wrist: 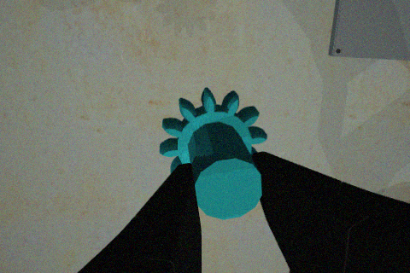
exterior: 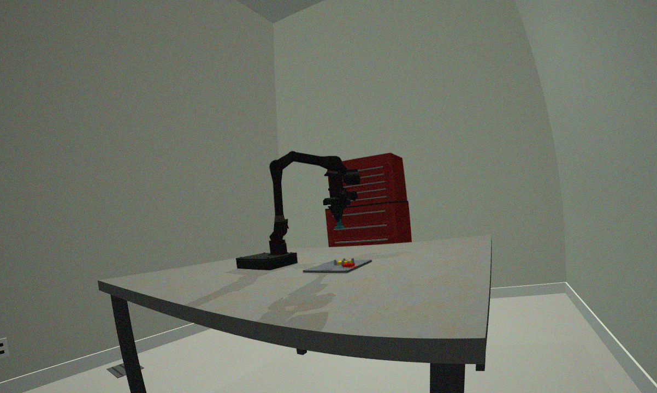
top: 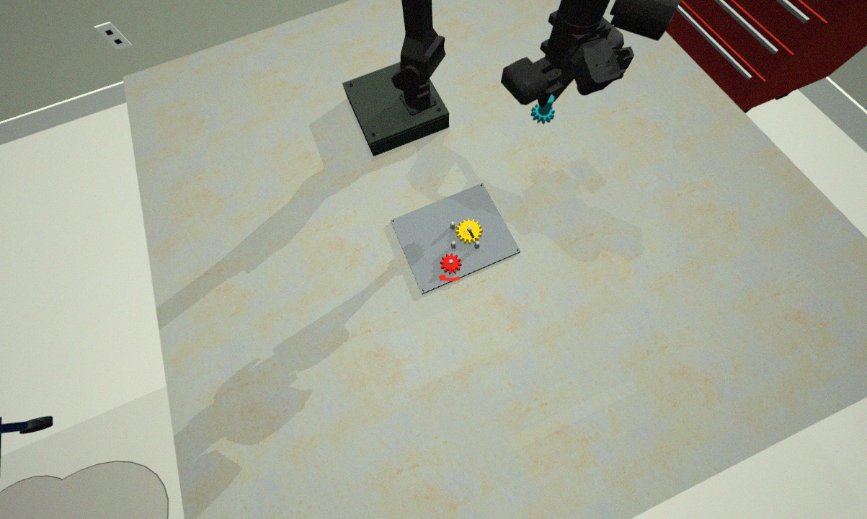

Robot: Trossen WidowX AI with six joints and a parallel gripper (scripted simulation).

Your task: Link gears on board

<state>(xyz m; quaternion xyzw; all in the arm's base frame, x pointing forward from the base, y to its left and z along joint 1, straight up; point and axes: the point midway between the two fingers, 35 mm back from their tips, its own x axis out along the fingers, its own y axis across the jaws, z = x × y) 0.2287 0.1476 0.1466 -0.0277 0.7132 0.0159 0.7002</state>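
Now: the red gear 270 mm to the right of my gripper tip, 140 mm below it and 130 mm ahead of it. The rest, counted from my gripper tip: teal gear (10 mm below); red arrow (280 mm to the right, 150 mm below, 150 mm ahead); yellow gear (200 mm to the right, 140 mm below, 90 mm ahead).
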